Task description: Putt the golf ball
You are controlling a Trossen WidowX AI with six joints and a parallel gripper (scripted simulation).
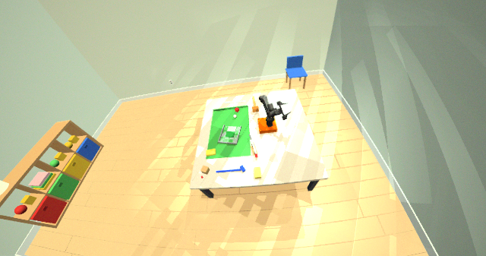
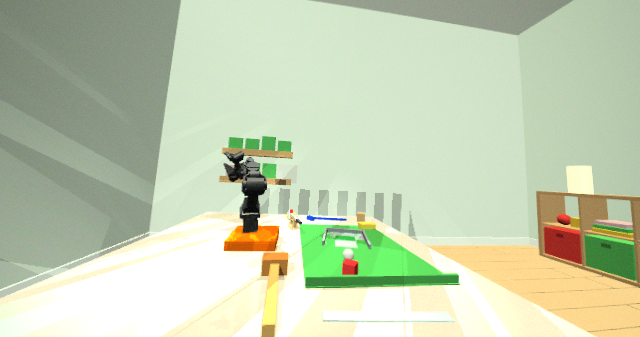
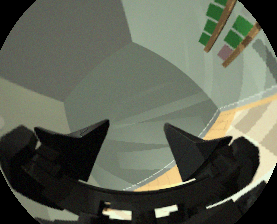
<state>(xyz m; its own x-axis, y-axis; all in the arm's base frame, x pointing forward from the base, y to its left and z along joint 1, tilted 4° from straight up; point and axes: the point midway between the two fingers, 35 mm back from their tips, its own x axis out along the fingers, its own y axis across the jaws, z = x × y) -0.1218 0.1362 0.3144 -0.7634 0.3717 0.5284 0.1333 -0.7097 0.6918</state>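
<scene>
The red putter is 400 mm ahead of my gripper tip, 100 mm to the left of it and 330 mm below it. Also, from my gripper tip: white golf ball (530 mm ahead, 410 mm to the right, 360 mm below); then red block (480 mm ahead, 520 mm to the right, 360 mm below); then blue putter (670 mm ahead, 280 mm to the left, 370 mm below).
</scene>
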